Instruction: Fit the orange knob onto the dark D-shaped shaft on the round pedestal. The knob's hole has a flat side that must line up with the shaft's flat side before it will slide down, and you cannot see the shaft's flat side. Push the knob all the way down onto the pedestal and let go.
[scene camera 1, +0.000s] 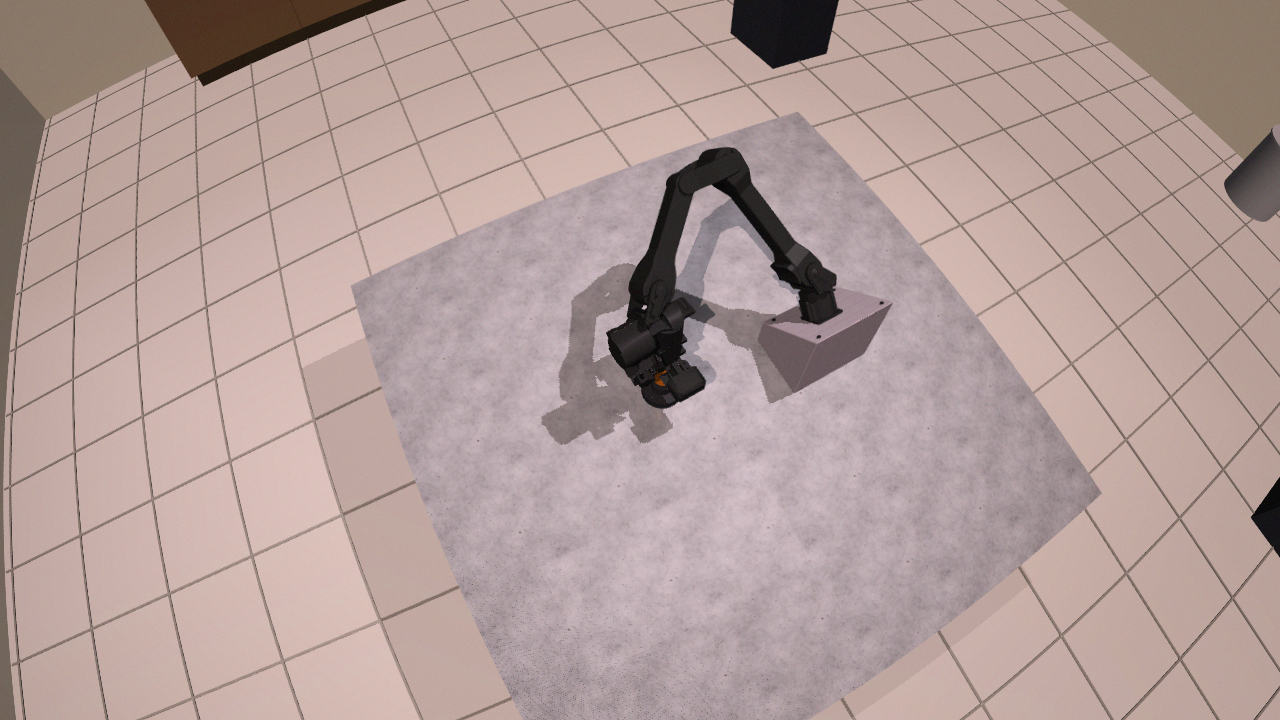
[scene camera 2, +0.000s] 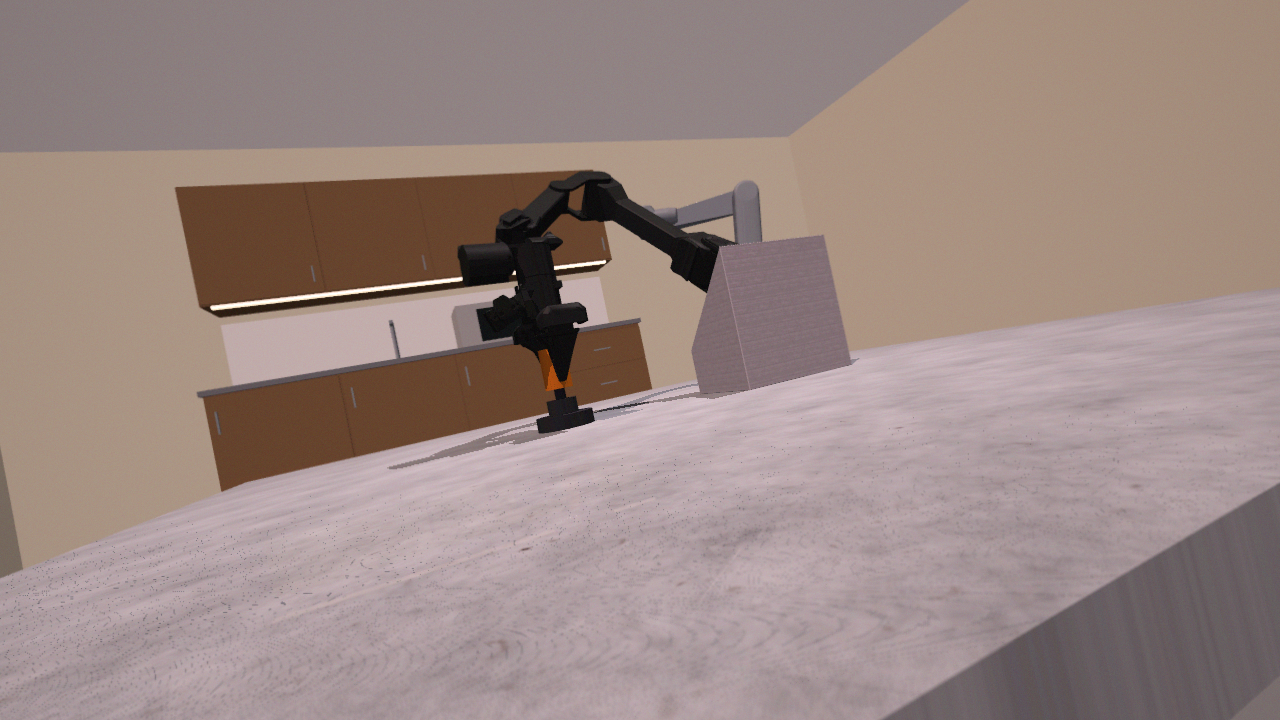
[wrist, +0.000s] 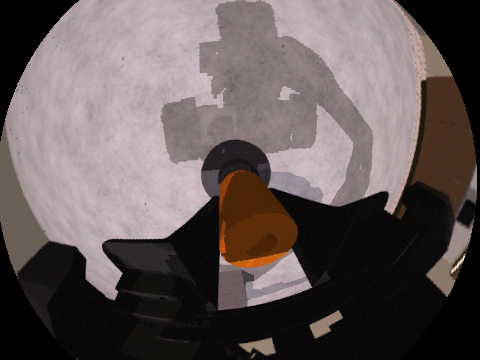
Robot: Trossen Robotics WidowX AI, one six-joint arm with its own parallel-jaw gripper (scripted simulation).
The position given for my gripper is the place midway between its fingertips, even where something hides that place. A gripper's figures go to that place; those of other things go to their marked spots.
Labels:
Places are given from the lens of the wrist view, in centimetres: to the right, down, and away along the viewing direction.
my gripper [wrist: 243, 197]: 0, 1, 10
orange knob [wrist: 255, 230]: 1, 2, 5
dark round pedestal [wrist: 229, 156]: -1, -3, 14
The marked spots on the dark round pedestal and the orange knob are 10 cm apart.

